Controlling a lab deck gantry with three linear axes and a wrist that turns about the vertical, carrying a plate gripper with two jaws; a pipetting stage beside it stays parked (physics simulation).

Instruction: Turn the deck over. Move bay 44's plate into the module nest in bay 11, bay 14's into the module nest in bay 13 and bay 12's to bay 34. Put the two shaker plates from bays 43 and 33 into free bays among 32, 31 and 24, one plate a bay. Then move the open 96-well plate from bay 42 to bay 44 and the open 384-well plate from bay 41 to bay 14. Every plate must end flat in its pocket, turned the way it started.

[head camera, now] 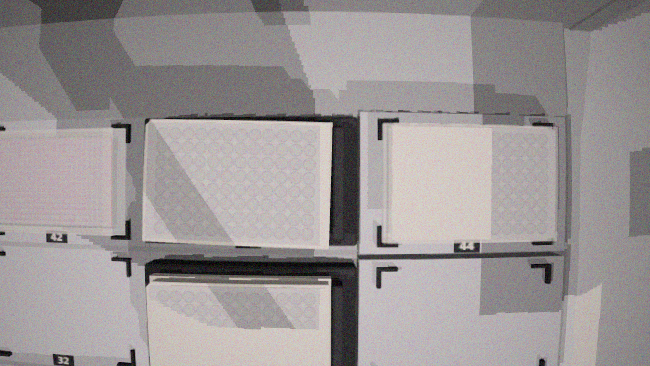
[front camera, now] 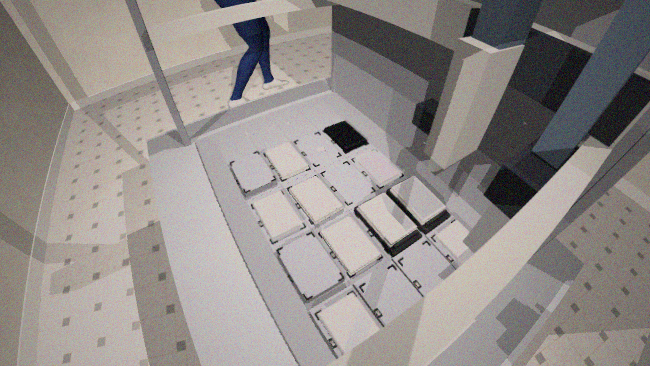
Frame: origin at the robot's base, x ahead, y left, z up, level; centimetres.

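Where they show: gripper, fingertip midpoint: (front camera: pixel 487 233); robot's base, origin of the base link: (front camera: pixel 232 167).
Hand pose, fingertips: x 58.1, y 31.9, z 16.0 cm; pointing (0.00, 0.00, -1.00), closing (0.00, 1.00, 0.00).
Observation:
Things, the pixels of their top centre, and the offset from my fingertips. "*": a spot on its surface instead.
- bay 44, surface spot: (head camera: pixel 440 185) (front camera: pixel 456 237) * dx -5.1, dy +4.3, dz -13.1 cm
- Bay 14's plate, middle of its top: (front camera: pixel 353 328) dx -2.5, dy -27.6, dz -13.1 cm
- bay 12's plate, middle of its top: (front camera: pixel 276 212) dx -35.3, dy -27.6, dz -14.5 cm
- bay 11, middle of its top: (front camera: pixel 251 170) dx -51.7, dy -27.6, dz -13.8 cm
- bay 13, middle of its top: (front camera: pixel 309 263) dx -19.0, dy -27.6, dz -13.8 cm
- bay 33's plate, middle of its top: (head camera: pixel 236 343) (front camera: pixel 387 216) dx -18.9, dy -6.3, dz -12.3 cm
- bay 42, surface spot: (head camera: pixel 55 180) (front camera: pixel 380 166) * dx -34.0, dy +4.6, dz -14.5 cm
- bay 41, surface spot: (front camera: pixel 345 135) * dx -51.3, dy +4.3, dz -14.9 cm
- Bay 34, surface spot: (head camera: pixel 425 310) (front camera: pixel 427 259) * dx -5.5, dy -4.9, dz -14.5 cm
- bay 24, surface spot: (front camera: pixel 390 295) * dx -4.0, dy -17.2, dz -14.5 cm
- bay 32, surface spot: (head camera: pixel 60 300) (front camera: pixel 349 181) * dx -35.2, dy -5.5, dz -16.0 cm
- bay 21, surface spot: (front camera: pixel 286 160) * dx -50.6, dy -17.2, dz -14.5 cm
- bay 22, surface spot: (front camera: pixel 316 199) * dx -33.4, dy -17.2, dz -14.2 cm
- bay 23, surface spot: (front camera: pixel 350 245) * dx -18.3, dy -17.3, dz -14.5 cm
The pale plate of bay 44 (front camera: pixel 451 239) (head camera: pixel 440 185) lies flat in its pocket. Bay 14's plate (front camera: pixel 346 318) and bay 12's plate (front camera: pixel 277 215) sit in their bays. The module nests of bay 11 (front camera: pixel 252 171) and bay 13 (front camera: pixel 310 265) hold no plate. Pale plates sit on the black shakers, bay 43's plate (front camera: pixel 419 200) (head camera: pixel 240 185) and bay 33's plate (front camera: pixel 385 220) (head camera: pixel 240 345). The pinkish plate in bay 42 (front camera: pixel 378 167) (head camera: pixel 55 180) and the black plate in bay 41 (front camera: pixel 345 135) lie flat. The gripper's jaws do not show in either view.
Bay 34 (front camera: pixel 425 262) (head camera: pixel 425 310), bay 24 (front camera: pixel 390 295), bay 32 (front camera: pixel 347 182) (head camera: pixel 60 300) and bay 31 hold no plate. Pale plates stand in bay 21 (front camera: pixel 286 160), bay 22 (front camera: pixel 316 199) and bay 23 (front camera: pixel 350 245). A blue gantry column (front camera: pixel 595 85) hangs at the right.

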